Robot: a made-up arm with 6 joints.
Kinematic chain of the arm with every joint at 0, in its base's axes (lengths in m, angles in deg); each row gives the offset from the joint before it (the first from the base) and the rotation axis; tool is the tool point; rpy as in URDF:
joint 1: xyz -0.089 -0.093 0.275 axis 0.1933 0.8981 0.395
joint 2: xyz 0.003 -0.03 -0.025 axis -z
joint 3: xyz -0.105 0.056 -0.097 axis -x
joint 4: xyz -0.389 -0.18 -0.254 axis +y
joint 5: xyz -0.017 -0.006 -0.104 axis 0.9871 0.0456 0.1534
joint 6: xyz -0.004 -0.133 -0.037 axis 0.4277 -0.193 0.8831
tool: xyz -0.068 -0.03 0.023 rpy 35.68 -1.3 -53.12
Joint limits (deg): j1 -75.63..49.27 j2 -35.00..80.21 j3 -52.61..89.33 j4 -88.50..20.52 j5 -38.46..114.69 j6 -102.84..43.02
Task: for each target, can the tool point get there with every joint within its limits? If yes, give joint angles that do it. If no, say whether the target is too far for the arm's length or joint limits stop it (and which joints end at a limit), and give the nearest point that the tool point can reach.
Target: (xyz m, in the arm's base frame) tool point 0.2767 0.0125 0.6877
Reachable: no: joint limits stop it (at a limit: joint 1, joint 2, joint 3, joint 5, joint 6) | nearest point 0.4287 -0.1276 0.3823 | short by 0.369 m
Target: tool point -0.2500 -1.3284 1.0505
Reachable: no: too far | nearest point -0.2405 -0.7976 0.6420 | short by 0.670 m
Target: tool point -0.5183 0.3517 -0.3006
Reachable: yes | joints 22.78 69.42 -36.24 -18.33 22.27 31.29
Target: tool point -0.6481 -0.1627 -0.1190
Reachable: yes | joints 24.30 5.00 -22.05 -62.39 38.68 -65.81
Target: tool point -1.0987 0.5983 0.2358
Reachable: no: too far | nearest point -0.8691 0.4095 0.2035 | short by 0.299 m
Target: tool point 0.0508 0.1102 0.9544
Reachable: no: joint limits stop it (at a limit: joint 1, joint 2, joint 3, joint 4, joint 6) | nearest point -0.1936 0.0736 0.7603 | short by 0.314 m
